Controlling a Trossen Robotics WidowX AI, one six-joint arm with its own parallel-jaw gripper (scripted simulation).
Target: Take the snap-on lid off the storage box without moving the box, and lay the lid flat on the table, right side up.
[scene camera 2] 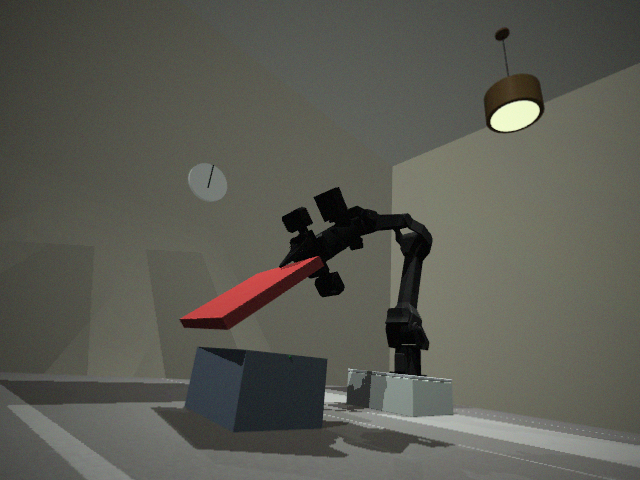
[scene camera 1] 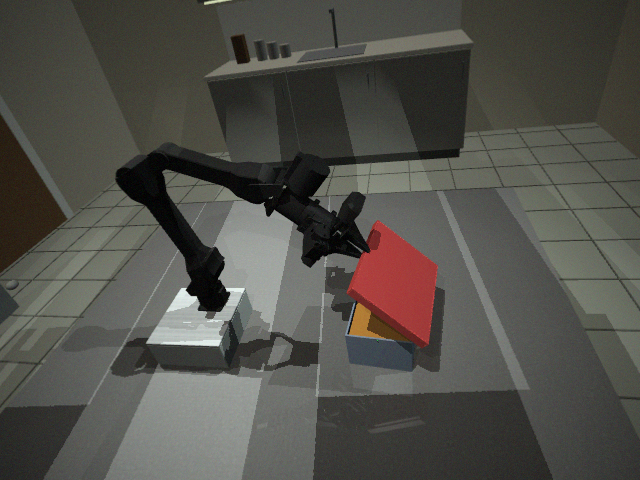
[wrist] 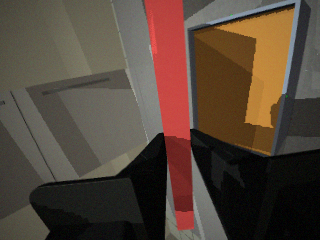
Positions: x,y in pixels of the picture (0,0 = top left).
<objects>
gripper: scene camera 2 283,271; scene camera 1; wrist
same spot on gripper: [scene camera 1: 340,244] = [wrist: 226,191]
</objects>
